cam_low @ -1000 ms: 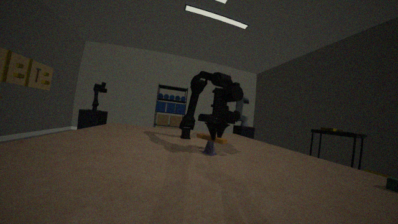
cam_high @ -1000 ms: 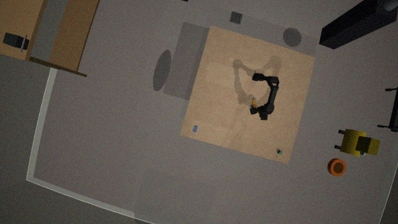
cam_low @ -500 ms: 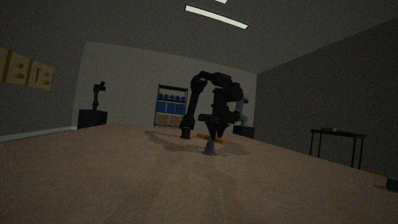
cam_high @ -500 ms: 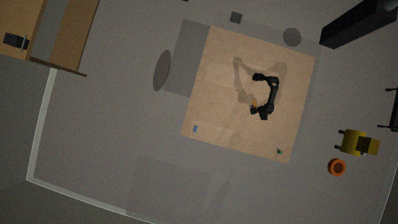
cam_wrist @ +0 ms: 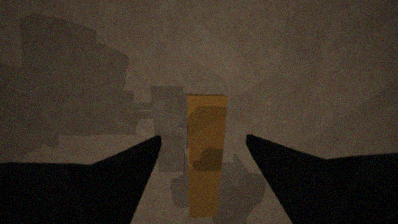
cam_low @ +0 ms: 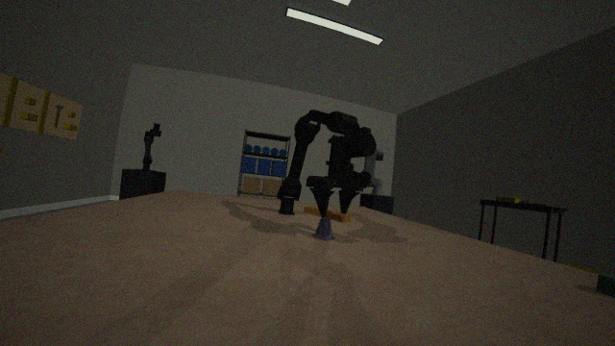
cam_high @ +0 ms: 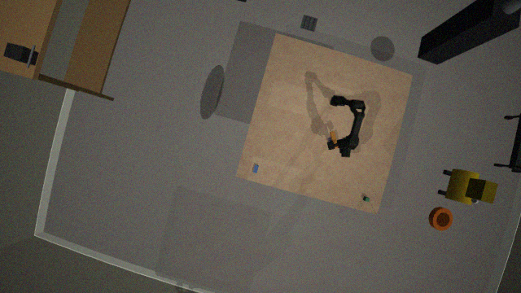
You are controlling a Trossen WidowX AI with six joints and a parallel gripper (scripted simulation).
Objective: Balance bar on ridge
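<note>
The bar lies 2 cm behind my gripper tip and 1 cm to the right of it. Also, from my gripper tip: small blue block: 57 cm to the right, 39 cm ahead, 6 cm below; then ridge: 2 cm behind, 1 cm to the right, 1 cm below; then small green block: 43 cm to the left, 39 cm ahead, 5 cm below.
</note>
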